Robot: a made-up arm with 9 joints. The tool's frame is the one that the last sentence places.
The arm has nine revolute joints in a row. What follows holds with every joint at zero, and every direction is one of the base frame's.
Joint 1 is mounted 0.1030 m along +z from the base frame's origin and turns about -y.
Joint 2 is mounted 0.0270 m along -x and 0.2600 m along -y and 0.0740 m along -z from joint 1 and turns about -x.
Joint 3 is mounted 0.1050 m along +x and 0.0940 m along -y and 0.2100 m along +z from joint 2 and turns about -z.
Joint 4 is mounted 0.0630 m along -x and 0.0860 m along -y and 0.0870 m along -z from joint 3 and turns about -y.
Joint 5 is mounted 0.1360 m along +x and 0.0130 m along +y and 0.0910 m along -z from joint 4 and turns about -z.
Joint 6 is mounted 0.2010 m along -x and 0.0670 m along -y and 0.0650 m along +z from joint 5 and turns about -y.
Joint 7 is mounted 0.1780 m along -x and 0.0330 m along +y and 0.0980 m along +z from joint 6 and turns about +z.
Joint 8 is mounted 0.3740 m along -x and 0.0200 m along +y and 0.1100 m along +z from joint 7 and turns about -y.
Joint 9 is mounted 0.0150 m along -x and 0.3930 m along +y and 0.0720 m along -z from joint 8 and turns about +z.
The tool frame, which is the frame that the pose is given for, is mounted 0.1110 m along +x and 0.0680 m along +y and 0.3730 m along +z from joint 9; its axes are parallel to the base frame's.
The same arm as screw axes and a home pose.
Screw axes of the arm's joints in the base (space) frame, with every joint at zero. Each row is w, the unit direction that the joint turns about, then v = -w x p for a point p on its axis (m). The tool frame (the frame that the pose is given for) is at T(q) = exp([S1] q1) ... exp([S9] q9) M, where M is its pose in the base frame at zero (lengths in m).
S1 = (0, -1, 0, 0.103, 0, 0)
S2 = (-1, 0, 0, 0, -0.029, -0.26)
S3 = (0, 0, -1, 0.354, 0.078, 0)
S4 = (0, -1, 0, 0.152, 0, -0.015)
S5 = (0, 0, -1, 0.427, 0.151, 0)
S6 = (0, -1, 0, 0.126, 0, 0.05)
S7 = (0, 0, 1, -0.461, 0.228, 0)
S8 = (0, -1, 0, 0.334, 0, 0.602)
S9 = (0, 0, 1, -0.048, 0.617, 0)
M: xyz -0.506 0.02 0.635 (m) rpy 0 0 0 (deg, as in URDF)

